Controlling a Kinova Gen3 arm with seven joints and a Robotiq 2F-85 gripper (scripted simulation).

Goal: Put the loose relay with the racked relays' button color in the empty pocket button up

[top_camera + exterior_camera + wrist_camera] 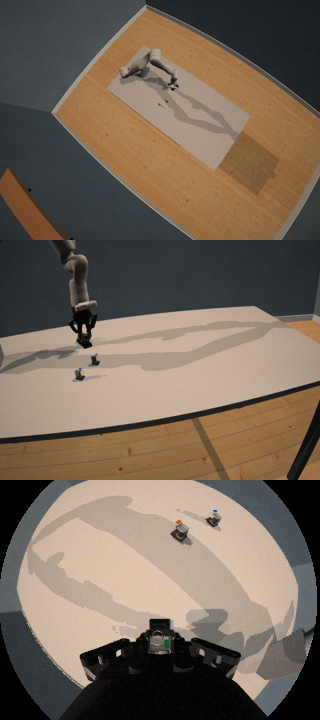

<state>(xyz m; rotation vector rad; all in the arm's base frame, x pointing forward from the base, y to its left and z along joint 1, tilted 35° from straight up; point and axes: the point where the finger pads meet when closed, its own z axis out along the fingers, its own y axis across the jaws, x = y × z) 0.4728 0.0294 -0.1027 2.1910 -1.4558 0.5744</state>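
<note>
Right now my hand is 10 mm past the black rack, 30 mm to the right of it and 40 mm above it.
</note>
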